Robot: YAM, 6 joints.
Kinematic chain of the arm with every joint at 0, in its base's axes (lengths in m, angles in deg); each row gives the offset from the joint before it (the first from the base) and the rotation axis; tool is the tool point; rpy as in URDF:
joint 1: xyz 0 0 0.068 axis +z
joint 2: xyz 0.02 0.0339 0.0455 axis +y
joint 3: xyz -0.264 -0.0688 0 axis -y
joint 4: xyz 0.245 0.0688 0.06 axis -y
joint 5: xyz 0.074 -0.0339 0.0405 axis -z
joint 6: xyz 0.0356 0 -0.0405 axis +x
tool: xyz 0 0 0 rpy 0 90 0
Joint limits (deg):
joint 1: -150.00..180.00
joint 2: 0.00..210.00
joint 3: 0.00..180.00
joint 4: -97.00..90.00
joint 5: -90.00..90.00
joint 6: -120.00..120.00
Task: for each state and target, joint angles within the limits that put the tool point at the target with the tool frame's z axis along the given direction. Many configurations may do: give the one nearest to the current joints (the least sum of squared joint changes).
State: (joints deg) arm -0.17 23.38 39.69 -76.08 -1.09 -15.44
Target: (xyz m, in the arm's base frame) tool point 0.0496 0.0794 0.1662 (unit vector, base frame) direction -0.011 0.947 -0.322
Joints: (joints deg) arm 42.43 7.17 8.31 -28.18 -44.93 -15.44
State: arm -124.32 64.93 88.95 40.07 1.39 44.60
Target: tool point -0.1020 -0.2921 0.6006 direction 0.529 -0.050 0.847
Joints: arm -112.60 111.63 131.25 80.89 -30.51 44.60
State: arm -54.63 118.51 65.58 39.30 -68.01 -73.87
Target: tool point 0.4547 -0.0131 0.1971 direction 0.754 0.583 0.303
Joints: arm -4.52 125.94 69.77 79.41 -39.84 -73.87
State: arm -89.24 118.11 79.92 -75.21 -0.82 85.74
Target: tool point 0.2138 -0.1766 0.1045 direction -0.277 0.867 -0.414
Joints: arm -42.85 128.00 72.47 -96.89 -26.57 85.74
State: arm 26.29 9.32 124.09 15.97 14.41 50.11
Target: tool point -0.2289 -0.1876 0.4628 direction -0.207 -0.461 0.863
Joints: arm 37.70 0.13 76.83 40.62 13.78 50.11
